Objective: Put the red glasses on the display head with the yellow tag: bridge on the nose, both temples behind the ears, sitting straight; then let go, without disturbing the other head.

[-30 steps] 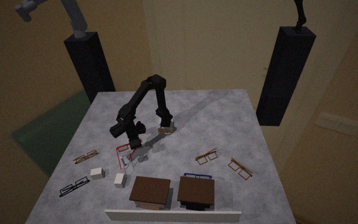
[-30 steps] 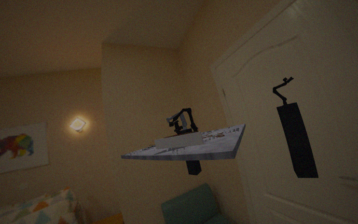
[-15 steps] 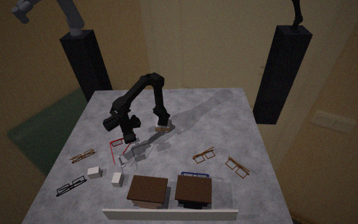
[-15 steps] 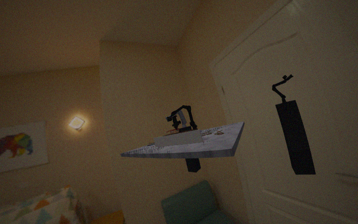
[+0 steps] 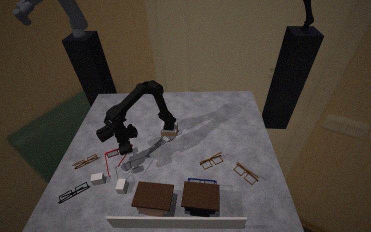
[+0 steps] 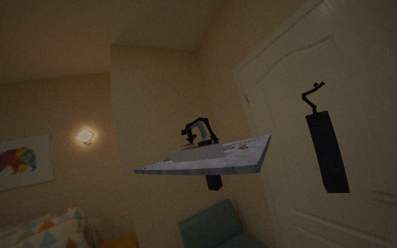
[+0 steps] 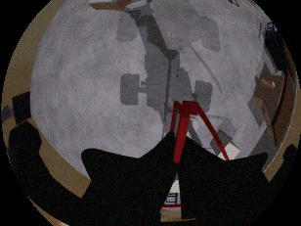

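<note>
Right now the grey peg is 6 cm ahead of my gripper tip, 1 cm to the right of it and 10 cm below it. The rest, counted from my gripper tip: white board (34 cm ahead, 31 cm to the left, 7 cm below).
</note>
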